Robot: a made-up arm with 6 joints. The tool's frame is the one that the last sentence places.
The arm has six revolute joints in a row. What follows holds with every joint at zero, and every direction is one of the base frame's.
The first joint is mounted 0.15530 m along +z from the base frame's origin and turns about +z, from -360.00 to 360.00 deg.
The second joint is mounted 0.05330 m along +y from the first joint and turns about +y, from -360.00 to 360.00 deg.
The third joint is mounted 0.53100 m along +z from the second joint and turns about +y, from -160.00 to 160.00 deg.
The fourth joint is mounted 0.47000 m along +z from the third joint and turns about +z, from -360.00 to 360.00 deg.
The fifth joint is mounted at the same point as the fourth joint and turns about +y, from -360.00 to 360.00 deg.
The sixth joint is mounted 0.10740 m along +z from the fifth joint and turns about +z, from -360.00 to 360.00 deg.
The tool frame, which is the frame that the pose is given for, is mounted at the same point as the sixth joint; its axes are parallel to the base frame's.
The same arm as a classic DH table. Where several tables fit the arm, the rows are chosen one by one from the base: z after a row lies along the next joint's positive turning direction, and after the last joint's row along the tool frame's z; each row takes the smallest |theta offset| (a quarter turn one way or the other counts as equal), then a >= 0, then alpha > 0; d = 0 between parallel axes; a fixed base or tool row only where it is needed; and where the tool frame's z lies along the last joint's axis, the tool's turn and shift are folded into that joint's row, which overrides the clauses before.
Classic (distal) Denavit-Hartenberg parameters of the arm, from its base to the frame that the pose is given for. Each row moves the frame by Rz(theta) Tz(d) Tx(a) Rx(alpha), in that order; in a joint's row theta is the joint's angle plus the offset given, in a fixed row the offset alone. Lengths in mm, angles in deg.
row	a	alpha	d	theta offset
joint 1	0.0	-90.00	155.3	0.00
joint 2	531.0	0.00	0.0	-90.00
joint 3	0.0	90.00	53.3	90.00
joint 4	0.0	-90.00	470.0	0.00
joint 5	0.0	90.00	0.0	0.00
joint 6	0.0	0.00	107.4	0.00
Joint limits (deg, base to tool): -360.00..360.00 -360.00..360.00 -160.00..160.00 -360.00..360.00 -360.00..360.00 -360.00..360.00

